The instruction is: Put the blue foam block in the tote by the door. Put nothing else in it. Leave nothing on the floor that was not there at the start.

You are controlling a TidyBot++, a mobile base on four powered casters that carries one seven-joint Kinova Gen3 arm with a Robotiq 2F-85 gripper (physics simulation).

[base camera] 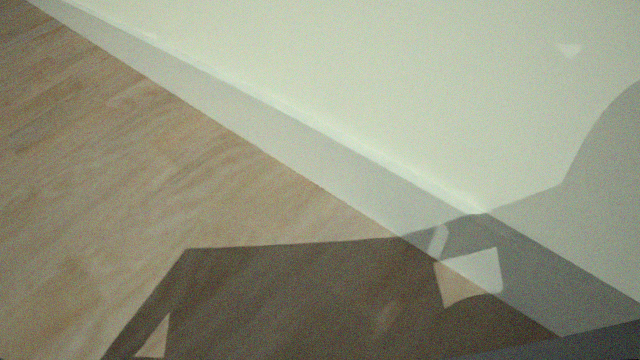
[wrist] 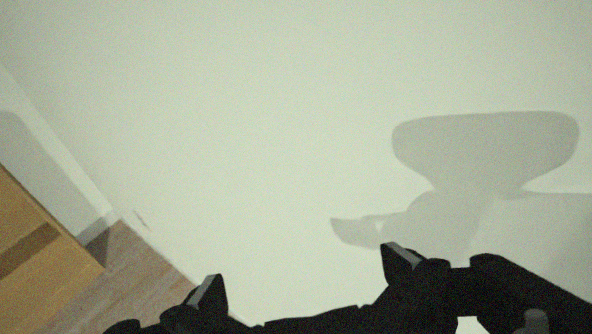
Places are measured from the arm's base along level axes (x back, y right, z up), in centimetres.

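Where they show: gripper, fingertip midpoint: [wrist: 304, 276].
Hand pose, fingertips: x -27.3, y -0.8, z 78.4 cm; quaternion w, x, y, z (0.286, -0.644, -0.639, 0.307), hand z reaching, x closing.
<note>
After its pixels a point has its place.
My gripper [wrist: 304, 276] @[x -27.4, y -0.7, z 78.4 cm] is open, with its two black fingers wide apart at the bottom of the wrist view. Pale wall shows between the fingertips. The blue foam block, the tote and the door do not show in either view.
A pale wall [wrist: 250, 125] @[x -45.4, y -3.7, z 77.3 cm] [base camera: 400, 75] @[x -35.2, y 7.0, z -21.2 cm] fills much of both views, with shadows on it. A white baseboard [base camera: 280, 135] @[x -44.0, y -4.1, z -34.7 cm] meets the wood floor [base camera: 125, 150] @[x -49.0, y -28.2, z -39.7 cm] [wrist: 135, 270] @[x -113.4, y -97.3, z -39.7 cm]. Part of a wooden bookshelf [wrist: 65, 290] @[x -102.9, y -130.6, z -32.5 cm] shows at the lower left of the wrist view, near the wall corner.
</note>
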